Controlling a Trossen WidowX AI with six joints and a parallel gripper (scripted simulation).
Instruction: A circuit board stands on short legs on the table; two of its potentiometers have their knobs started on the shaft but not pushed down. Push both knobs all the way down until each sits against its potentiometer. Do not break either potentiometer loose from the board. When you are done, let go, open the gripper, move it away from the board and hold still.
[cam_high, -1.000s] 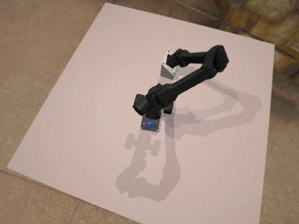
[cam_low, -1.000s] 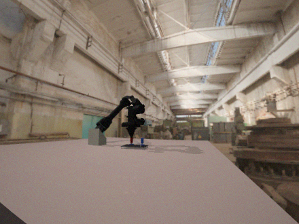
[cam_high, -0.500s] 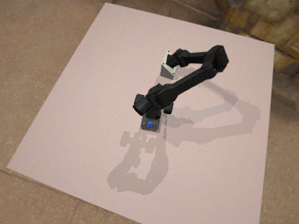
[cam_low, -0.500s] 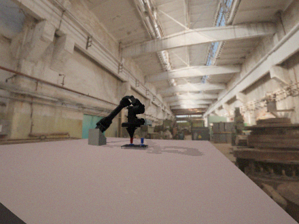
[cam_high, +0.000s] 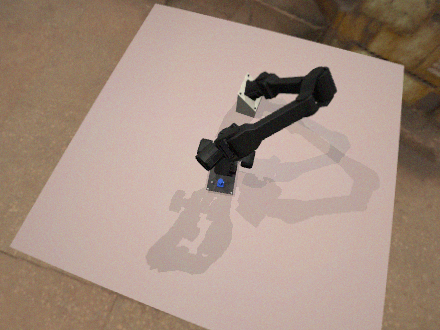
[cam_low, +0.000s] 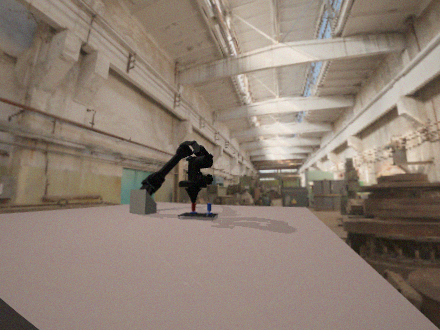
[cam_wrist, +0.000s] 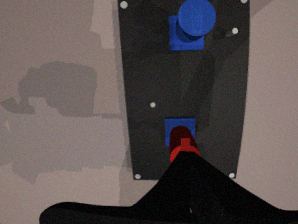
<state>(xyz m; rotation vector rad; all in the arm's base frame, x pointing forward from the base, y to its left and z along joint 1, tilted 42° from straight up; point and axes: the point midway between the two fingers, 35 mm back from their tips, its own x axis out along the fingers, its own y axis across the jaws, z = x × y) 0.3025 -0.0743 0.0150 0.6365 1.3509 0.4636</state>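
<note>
Now: gripper tip 2 cm above the red knob. Also, from my gripper tip: blue knob: 8 cm ahead, 1 cm below.
</note>
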